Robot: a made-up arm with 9 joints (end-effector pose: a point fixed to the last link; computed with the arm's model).
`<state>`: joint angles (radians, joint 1 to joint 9).
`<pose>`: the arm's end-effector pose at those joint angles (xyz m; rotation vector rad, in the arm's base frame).
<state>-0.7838 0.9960 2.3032 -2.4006 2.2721 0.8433 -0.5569 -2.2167 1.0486</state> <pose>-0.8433 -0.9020 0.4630 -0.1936 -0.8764 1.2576</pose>
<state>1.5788 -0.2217 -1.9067 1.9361 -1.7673 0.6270 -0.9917 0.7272 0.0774</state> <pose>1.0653 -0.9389 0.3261 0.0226 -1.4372 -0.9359</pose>
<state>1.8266 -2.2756 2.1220 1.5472 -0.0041 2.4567 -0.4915 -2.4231 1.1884</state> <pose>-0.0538 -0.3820 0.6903 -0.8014 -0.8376 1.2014</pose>
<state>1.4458 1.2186 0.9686 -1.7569 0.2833 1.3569 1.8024 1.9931 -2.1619</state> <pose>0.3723 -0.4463 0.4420 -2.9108 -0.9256 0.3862</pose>
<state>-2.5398 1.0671 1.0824 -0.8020 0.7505 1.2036 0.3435 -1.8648 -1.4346</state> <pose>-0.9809 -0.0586 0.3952 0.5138 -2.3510 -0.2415</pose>
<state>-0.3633 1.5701 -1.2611 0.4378 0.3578 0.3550 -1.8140 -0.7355 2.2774</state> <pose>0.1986 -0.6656 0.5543 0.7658 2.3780 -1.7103</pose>
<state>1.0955 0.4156 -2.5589 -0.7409 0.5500 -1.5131 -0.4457 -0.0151 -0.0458</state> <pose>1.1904 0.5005 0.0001 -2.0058 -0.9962 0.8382</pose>
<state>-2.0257 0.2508 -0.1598 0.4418 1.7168 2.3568 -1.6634 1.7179 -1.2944</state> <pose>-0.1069 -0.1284 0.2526 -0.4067 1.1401 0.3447</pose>
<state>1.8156 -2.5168 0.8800 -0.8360 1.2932 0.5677 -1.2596 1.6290 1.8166</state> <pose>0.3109 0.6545 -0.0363 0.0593 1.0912 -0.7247</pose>
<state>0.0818 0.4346 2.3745 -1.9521 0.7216 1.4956 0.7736 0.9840 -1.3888</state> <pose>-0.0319 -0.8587 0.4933 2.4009 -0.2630 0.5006</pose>
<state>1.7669 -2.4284 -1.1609 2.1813 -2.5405 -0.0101 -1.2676 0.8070 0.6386</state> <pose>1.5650 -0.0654 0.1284 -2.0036 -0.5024 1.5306</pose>
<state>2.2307 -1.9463 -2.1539 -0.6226 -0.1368 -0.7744 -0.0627 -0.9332 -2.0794</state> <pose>0.8993 1.2366 0.1948 -0.1093 1.7132 -0.1719</pose>
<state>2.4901 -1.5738 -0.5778 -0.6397 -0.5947 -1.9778 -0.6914 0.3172 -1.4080</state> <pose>0.1497 0.3000 -0.2427 0.1686 1.9061 -2.2544</pose>
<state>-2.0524 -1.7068 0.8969 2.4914 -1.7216 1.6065 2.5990 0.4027 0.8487</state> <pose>0.5636 0.1878 1.0155 2.4444 -0.1792 0.2691</pose>
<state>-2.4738 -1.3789 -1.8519 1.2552 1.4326 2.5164 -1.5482 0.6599 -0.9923</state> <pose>-0.0651 -0.1727 0.1962 -0.8617 0.2292 0.9734</pose>
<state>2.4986 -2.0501 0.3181 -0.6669 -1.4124 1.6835 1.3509 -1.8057 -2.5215</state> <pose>0.0217 -0.6236 0.6826 -0.2054 -1.1277 1.8659</pose>
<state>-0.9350 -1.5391 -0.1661 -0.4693 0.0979 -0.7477 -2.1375 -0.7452 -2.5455</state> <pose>0.4557 0.5436 0.5221 0.2767 -0.7626 -2.0616</pose>
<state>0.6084 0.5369 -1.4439 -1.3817 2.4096 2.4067 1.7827 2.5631 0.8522</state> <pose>0.4511 0.2862 0.0466 -0.7303 -1.4847 -0.2325</pose>
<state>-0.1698 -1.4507 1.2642 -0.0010 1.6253 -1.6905 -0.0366 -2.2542 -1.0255</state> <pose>0.8613 -0.6041 -0.4609 1.1996 0.9432 -0.4427</pose>
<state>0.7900 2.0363 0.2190 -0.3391 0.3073 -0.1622 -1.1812 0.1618 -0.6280</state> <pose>-0.4473 -1.1144 -0.2590 -0.5142 -0.2317 -2.6952</pose>
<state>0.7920 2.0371 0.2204 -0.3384 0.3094 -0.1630 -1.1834 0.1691 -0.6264</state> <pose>-0.4479 -1.1098 -0.2571 -0.5204 -0.2377 -2.6959</pose>
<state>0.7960 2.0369 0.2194 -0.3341 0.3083 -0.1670 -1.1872 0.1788 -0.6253</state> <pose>-0.4468 -1.1039 -0.2571 -0.5295 -0.2404 -2.6967</pose>
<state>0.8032 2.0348 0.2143 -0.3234 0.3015 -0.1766 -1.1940 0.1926 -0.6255</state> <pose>-0.4426 -1.0957 -0.2604 -0.5439 -0.2373 -2.6977</pose>
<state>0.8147 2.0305 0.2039 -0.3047 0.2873 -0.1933 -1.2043 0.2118 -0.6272</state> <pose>-0.4341 -1.0846 -0.2677 -0.5647 -0.2272 -2.6983</pose>
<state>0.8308 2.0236 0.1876 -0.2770 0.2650 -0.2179 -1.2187 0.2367 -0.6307</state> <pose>-0.4208 -1.0701 -0.2790 -0.5931 -0.2088 -2.6981</pose>
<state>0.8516 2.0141 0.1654 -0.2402 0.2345 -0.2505 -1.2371 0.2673 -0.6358</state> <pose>-0.4025 -1.0515 -0.2936 -0.6292 -0.1824 -2.6958</pose>
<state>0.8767 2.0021 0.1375 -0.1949 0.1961 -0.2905 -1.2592 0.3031 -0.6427</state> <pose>-0.3792 -1.0289 -0.3103 -0.6725 -0.1487 -2.6900</pose>
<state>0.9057 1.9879 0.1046 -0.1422 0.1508 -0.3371 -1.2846 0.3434 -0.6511</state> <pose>-0.3513 -1.0019 -0.3277 -0.7223 -0.1093 -2.6795</pose>
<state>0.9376 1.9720 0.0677 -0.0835 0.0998 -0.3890 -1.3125 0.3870 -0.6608</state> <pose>-0.3200 -0.9709 -0.3444 -0.7770 -0.0655 -2.6638</pose>
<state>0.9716 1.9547 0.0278 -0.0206 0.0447 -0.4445 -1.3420 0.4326 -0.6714</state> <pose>-0.2860 -0.9363 -0.3591 -0.8344 -0.0195 -2.6421</pose>
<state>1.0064 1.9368 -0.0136 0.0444 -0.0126 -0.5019 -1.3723 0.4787 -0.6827</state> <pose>-0.2512 -0.8991 -0.3710 -0.8926 0.0268 -2.6156</pose>
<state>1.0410 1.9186 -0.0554 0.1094 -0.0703 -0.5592 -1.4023 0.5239 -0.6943</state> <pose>-0.2165 -0.8606 -0.3794 -0.9491 0.0715 -2.5849</pose>
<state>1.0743 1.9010 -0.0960 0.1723 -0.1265 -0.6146 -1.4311 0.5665 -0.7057</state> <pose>-0.1834 -0.8221 -0.3848 -1.0013 0.1137 -2.5522</pose>
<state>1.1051 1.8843 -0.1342 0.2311 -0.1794 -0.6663 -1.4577 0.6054 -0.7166</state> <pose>-0.1532 -0.7853 -0.3872 -1.0480 0.1519 -2.5192</pose>
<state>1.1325 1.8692 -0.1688 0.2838 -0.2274 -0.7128 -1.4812 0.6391 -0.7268</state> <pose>-0.1267 -0.7517 -0.3876 -1.0878 0.1854 -2.4886</pose>
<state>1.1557 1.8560 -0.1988 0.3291 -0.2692 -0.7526 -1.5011 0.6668 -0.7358</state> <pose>-0.1045 -0.7227 -0.3867 -1.1200 0.2142 -2.4615</pose>
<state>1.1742 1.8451 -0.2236 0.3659 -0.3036 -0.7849 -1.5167 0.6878 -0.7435</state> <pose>-0.0874 -0.6992 -0.3852 -1.1447 0.2377 -2.4399</pose>
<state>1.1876 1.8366 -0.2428 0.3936 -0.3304 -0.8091 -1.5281 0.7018 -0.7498</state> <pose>-0.0753 -0.6818 -0.3840 -1.1620 0.2564 -2.4241</pose>
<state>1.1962 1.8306 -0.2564 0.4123 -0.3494 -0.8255 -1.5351 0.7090 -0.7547</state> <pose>-0.0681 -0.6707 -0.3835 -1.1726 0.2703 -2.4147</pose>
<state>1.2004 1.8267 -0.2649 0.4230 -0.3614 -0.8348 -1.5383 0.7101 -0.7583</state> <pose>-0.0652 -0.6651 -0.3838 -1.1774 0.2801 -2.4110</pose>
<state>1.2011 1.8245 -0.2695 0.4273 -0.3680 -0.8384 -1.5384 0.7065 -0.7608</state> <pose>-0.0656 -0.6641 -0.3850 -1.1776 0.2865 -2.4115</pose>
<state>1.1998 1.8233 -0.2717 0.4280 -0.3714 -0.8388 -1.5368 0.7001 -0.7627</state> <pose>-0.0680 -0.6657 -0.3867 -1.1751 0.2914 -2.4148</pose>
